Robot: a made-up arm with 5 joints.
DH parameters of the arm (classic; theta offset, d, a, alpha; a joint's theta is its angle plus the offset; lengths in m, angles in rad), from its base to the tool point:
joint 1: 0 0.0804 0.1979 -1.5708
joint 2: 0 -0.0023 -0.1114 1.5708
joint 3: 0 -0.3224 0.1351 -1.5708
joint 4: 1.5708 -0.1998 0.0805 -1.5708
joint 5: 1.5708 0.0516 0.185 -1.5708
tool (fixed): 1.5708 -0.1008 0 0
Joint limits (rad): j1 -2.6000..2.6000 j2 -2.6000..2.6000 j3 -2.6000..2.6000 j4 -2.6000..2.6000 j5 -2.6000..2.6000
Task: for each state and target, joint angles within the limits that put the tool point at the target. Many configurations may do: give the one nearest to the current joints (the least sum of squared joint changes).
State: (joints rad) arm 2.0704 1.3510 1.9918 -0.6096 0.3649
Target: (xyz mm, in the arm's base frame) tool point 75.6 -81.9 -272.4
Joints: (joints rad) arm 2.2567 1.4144 1.3228 -0.4912 0.8128
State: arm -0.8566 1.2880 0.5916 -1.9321 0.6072
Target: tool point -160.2 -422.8 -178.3
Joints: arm -0.3410 0.8816 -0.1907 -1.9750 0.3345
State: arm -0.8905 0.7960 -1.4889 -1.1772 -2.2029
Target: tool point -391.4 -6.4 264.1
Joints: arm -0.8384 1.4514 -1.8807 -1.2850 -2.0104
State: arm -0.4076 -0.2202 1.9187 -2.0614 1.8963
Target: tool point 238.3 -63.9 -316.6
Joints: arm -0.5282 0.0476 1.8596 -1.7365 2.1521
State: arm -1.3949 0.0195 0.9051 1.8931 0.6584
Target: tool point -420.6 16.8 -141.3
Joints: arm -1.9758 0.2360 0.1902 1.9700 0.2912
